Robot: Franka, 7 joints.
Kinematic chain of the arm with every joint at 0, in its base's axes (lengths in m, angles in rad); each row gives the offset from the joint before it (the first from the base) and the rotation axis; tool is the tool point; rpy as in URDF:
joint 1: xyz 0 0 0.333 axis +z
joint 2: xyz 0 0 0 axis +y
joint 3: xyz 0 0 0.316 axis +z
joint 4: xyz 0.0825 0 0 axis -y
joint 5: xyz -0.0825 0 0.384 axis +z
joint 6: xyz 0 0 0 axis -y
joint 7: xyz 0.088 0 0 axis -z
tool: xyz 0 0 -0.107 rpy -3.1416 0 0
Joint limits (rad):
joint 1: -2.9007..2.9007
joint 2: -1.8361..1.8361
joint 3: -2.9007..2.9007
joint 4: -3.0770..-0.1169
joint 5: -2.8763..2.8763
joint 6: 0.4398..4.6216
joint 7: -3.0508..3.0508
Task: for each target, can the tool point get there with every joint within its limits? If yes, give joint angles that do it. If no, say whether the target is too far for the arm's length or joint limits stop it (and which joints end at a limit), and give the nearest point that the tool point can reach.
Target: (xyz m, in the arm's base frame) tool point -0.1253 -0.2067 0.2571
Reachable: yes | joints 0.0084 1.3358 -1.2669 -2.8264 -0.1842 1.5898 -1.1192
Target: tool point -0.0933 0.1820 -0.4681
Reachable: no: joint limits stop it (at a limit: joint 2) | nearest point -0.0996 0.1942 -0.3568 | short by 0.112 m
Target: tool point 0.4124 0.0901 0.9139
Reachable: yes | joints -0.5982 0.2186 0.9384 -0.5807 0.4085 1.0268 -0.6258
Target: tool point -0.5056 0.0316 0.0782
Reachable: yes | joints 2.1394 0.9385 0.7760 -2.1755 -1.4458 2.6307 2.1223
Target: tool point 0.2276 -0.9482 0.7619
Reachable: no: too far | nearest point 0.1833 -0.7636 0.6784 | short by 0.207 m
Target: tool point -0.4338 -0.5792 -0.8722
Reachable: no: too far | nearest point -0.2937 -0.3922 -0.3189 | short by 0.601 m
